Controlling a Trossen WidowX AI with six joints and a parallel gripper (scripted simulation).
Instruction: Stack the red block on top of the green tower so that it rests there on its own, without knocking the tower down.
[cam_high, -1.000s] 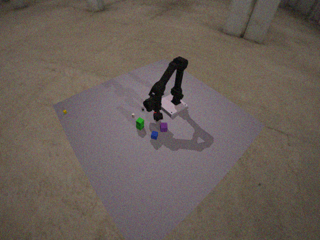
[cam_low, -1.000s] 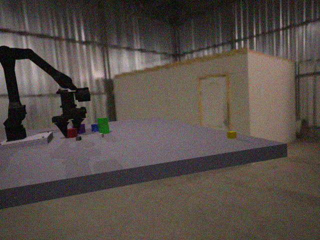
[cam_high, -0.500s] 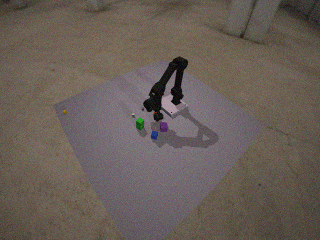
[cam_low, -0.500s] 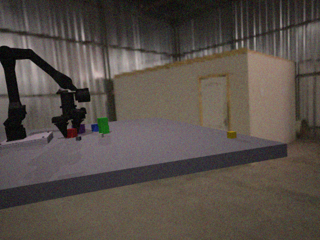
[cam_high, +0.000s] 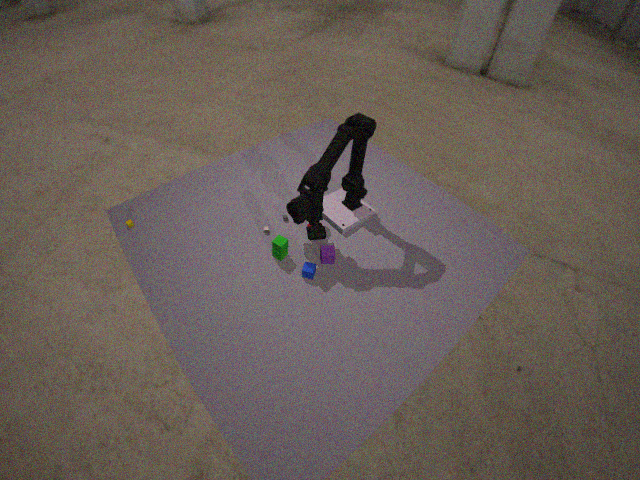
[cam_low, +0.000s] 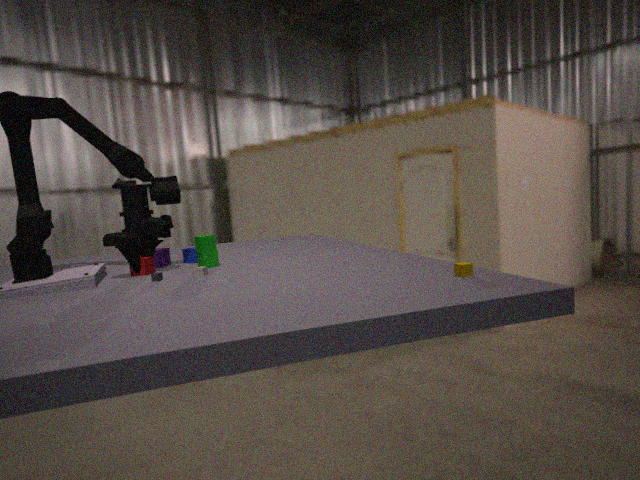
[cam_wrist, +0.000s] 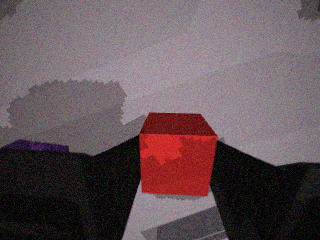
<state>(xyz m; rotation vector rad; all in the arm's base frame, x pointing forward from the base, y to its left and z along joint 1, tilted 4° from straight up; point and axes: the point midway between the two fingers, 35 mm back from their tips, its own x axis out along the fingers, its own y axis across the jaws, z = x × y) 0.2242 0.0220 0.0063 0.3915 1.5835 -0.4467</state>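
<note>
My gripper tip is 3 cm short of the purple block, 12 cm to the right of it and 2 cm below it. From my gripper tip the other things lie so: red block: 1 cm above; then yellow block: 57 cm ahead, 49 cm to the right; then blue block: 12 cm ahead, 13 cm to the left, 1 cm above.
</note>
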